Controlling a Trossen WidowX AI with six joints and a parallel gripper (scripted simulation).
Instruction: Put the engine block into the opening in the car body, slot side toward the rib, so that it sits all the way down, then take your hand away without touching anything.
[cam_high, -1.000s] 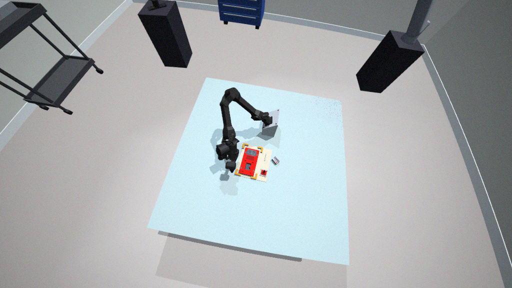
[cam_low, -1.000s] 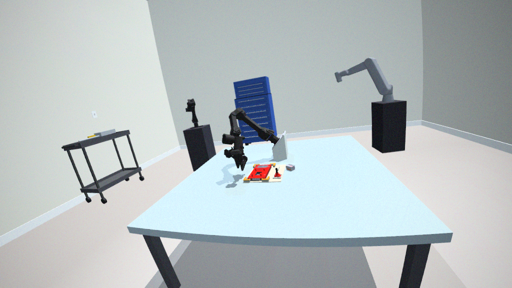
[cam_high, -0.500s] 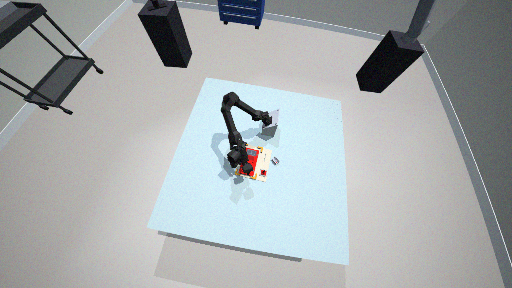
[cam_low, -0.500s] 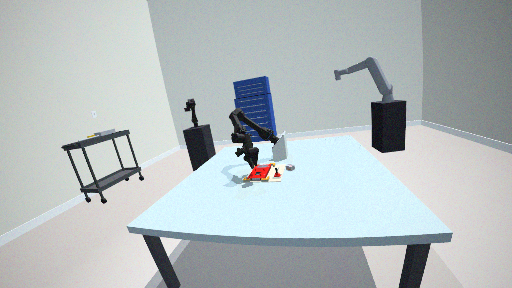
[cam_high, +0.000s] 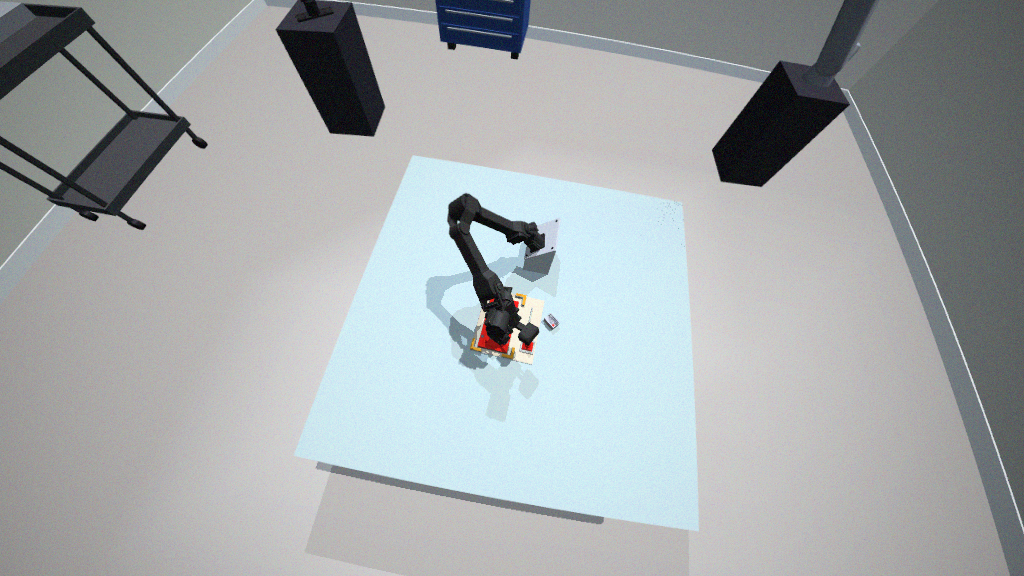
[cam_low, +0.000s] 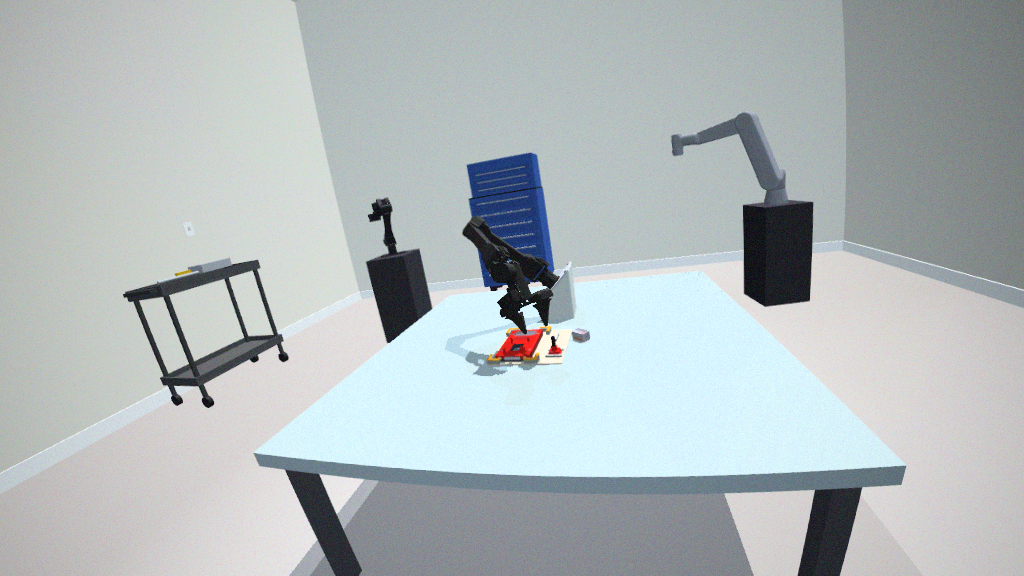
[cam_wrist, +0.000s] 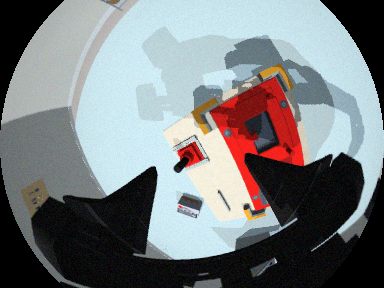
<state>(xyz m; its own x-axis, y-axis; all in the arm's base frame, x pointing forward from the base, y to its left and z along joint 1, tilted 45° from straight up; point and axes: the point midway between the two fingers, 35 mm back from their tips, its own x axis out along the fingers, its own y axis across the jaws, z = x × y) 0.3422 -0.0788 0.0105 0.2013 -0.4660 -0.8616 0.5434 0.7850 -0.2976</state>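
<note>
Now: gripper tip 13 cm to the right of the grey engine block, 10 cm past it and 7 cm above it.
</note>
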